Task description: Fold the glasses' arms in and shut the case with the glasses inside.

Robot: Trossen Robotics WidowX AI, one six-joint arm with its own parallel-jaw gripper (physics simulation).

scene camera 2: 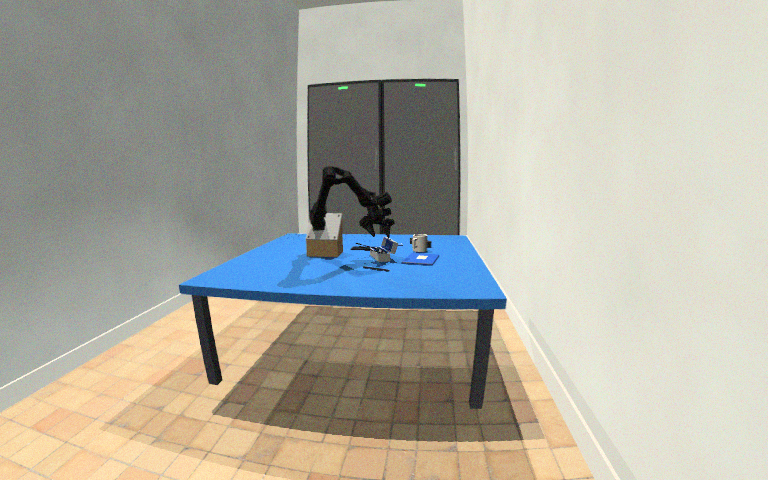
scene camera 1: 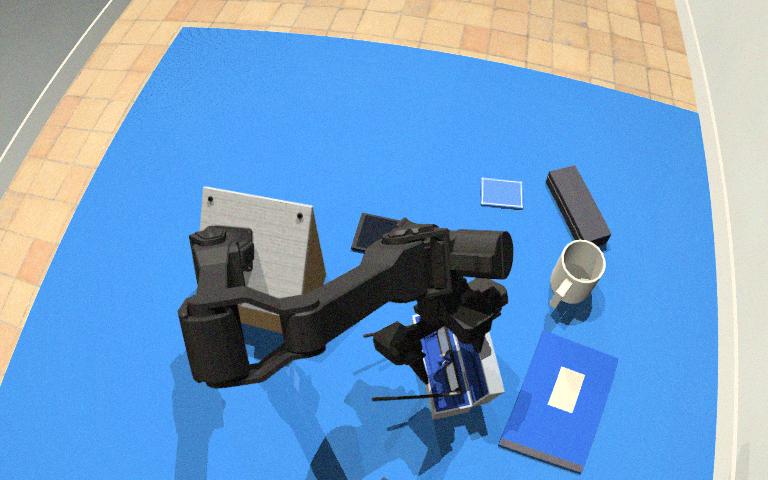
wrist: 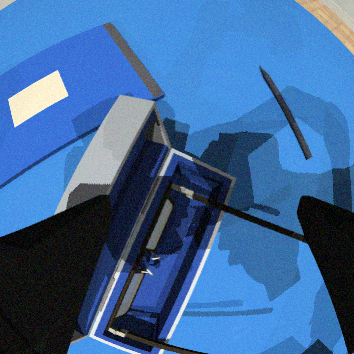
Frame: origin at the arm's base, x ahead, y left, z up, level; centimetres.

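Where they show: gripper, between the fingertips: [scene camera 2: 381,237] [scene camera 1: 452,367] [wrist: 209,205]; arm's base, origin of its link: [scene camera 2: 319,225] [scene camera 1: 232,247].
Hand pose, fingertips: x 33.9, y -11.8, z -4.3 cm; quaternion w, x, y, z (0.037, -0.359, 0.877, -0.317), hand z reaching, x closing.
Observation:
Things, the pixels of their top centre, and the offset from my fingertips. "*": a spot on its surface instead.
- blue book, centre of its top: [wrist: 50,87] [scene camera 1: 562,400] [scene camera 2: 421,258] dx +19.5, dy -0.5, dz -10.5 cm
- mug, a spot on its surface: [scene camera 1: 577,274] * dx +21.2, dy +22.7, dz -10.5 cm
- dark box, centre of its top: [scene camera 1: 580,202] dx +21.2, dy +36.2, dz -7.8 cm
- small card, centre of its top: [scene camera 1: 502,192] dx +6.5, dy +37.9, dz -10.8 cm
- dark tablet, centre of its top: [scene camera 1: 398,238] dx -11.0, dy +25.3, dz -10.5 cm
- pen, centre of its top: [wrist: 286,106] [scene camera 2: 377,267] dx -1.3, dy -19.5, dz -10.3 cm
The glasses case base [scene camera 1: 470,404] [scene camera 2: 380,257] [wrist: 165,280] is open on the table, its raised lid [scene camera 1: 490,367] [scene camera 2: 390,245] [wrist: 112,142] leaning outward. The glasses [scene camera 1: 450,362] [wrist: 160,225] lie in the base. Both thin arms stick out over the side opposite the lid; one arm [scene camera 1: 402,398] crosses the rim, and the other is partly hidden behind the gripper in the first scene view. My gripper [scene camera 1: 455,363] [scene camera 2: 380,234] [wrist: 209,205] is open and empty above the case, one finger over the lid side, the other beyond the opposite rim, near one arm's tip in the wrist view.
A blue book [scene camera 1: 532,396] [scene camera 2: 413,260] [wrist: 82,65] lies beside the lid. A mug [scene camera 1: 577,274] [scene camera 2: 419,243], a dark box [scene camera 1: 578,204] and a small card [scene camera 1: 501,193] are behind it. A wedge stand [scene camera 1: 283,249], a dark tablet [scene camera 1: 370,232] and a pen [scene camera 2: 376,268] [wrist: 287,115] also show.

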